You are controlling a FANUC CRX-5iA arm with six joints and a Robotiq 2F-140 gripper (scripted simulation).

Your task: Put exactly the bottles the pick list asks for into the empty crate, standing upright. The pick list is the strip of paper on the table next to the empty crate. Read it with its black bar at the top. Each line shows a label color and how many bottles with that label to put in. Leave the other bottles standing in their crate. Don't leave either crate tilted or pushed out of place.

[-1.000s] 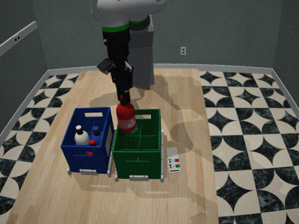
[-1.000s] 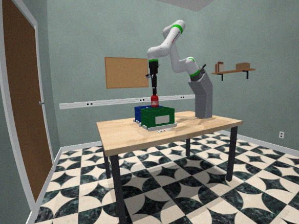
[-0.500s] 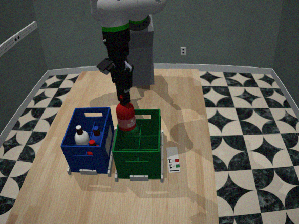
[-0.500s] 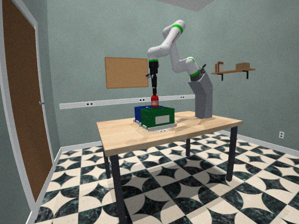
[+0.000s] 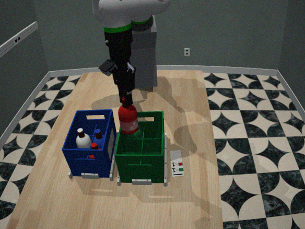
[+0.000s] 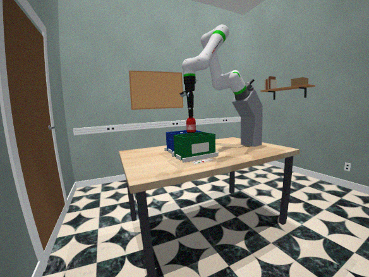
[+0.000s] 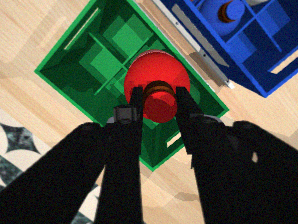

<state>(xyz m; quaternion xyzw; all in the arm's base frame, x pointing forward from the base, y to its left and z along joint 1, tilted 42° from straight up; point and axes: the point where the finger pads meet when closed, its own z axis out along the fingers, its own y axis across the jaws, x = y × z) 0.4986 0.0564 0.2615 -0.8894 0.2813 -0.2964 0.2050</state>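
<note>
The red-label bottle lies 8 cm below my hand. Also, from my hand: blue bottle 2 cm ahead, 15 cm to the right, 26 cm below; green bottle 8 cm behind, 2 cm to the right, 26 cm below; green crate 1 cm behind, 4 cm to the left, 27 cm below.
</note>
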